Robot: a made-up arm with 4 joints.
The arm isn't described. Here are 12 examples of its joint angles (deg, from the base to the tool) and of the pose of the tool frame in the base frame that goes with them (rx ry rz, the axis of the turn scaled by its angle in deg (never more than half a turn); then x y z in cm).
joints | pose
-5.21 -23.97 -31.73 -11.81 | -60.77 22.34 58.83 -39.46 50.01 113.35
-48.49 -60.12 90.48 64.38 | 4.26 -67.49 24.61 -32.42 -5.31 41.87
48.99 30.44 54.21 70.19 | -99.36 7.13 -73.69 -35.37 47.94 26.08
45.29 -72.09 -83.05 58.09 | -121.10 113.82 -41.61 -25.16 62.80 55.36
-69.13 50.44 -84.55 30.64 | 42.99 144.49 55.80 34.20 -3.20 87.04
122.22 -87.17 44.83 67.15 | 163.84 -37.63 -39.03 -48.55 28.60 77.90
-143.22 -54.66 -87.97 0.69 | 37.62 -27.87 123.46 9.86 -49.79 79.19
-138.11 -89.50 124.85 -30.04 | -23.17 85.79 149.73 -15.44 34.42 82.19
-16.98 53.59 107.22 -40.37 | -121.91 -69.57 36.68 -44.51 43.47 57.09
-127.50 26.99 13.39 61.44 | 33.19 68.16 67.22 -6.40 -55.04 100.85
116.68 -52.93 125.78 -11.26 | 53.11 45.68 -135.53 -22.70 -13.55 87.57
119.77 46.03 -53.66 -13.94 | -94.49 15.19 -97.23 39.32 31.27 39.72
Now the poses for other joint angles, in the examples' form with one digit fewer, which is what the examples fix.
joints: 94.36 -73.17 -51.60 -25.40
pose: -129.9 96.7 53.0 -33.3 46.3 23.3
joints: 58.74 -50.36 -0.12 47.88
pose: -135.8 38.6 3.9 -59.5 44.6 61.3
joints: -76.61 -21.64 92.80 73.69
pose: 19.2 -26.0 2.3 -52.3 4.5 60.8
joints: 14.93 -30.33 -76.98 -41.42
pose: -52.8 48.5 59.2 -8.2 66.5 89.4
